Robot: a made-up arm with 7 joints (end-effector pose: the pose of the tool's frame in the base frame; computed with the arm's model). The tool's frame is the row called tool.
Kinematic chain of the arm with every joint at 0, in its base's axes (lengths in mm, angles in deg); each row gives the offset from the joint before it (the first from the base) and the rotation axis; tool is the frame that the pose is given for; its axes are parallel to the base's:
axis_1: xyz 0 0 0 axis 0 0.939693 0.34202
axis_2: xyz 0 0 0 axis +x
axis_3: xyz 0 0 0 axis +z
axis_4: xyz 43.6 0 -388.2 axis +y
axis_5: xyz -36.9 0 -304.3 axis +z
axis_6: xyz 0 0 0 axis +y
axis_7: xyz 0 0 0 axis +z
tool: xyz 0 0 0
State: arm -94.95 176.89 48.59 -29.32 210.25 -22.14 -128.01
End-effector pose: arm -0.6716 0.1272 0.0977 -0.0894 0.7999 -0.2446 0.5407
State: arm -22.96 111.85 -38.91 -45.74 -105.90 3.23 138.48
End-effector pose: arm 0.2188 0.6091 0.1727 0.6744 -0.3241 -0.2214 0.6253
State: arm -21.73 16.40 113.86 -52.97 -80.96 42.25 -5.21
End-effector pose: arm 0.1283 0.4001 -0.5044 0.3556 0.1575 0.4282 0.8157
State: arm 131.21 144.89 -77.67 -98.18 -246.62 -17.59 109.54
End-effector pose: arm -0.0961 0.4830 0.1597 0.7833 0.1672 0.4728 0.3673
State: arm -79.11 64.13 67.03 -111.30 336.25 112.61 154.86
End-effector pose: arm 0.0307 0.3714 0.2729 0.6131 0.1621 -0.5626 0.5304
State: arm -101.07 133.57 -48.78 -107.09 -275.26 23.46 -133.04
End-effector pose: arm 0.0589 0.3021 0.3689 0.8586 -0.0841 -0.5040 0.0427
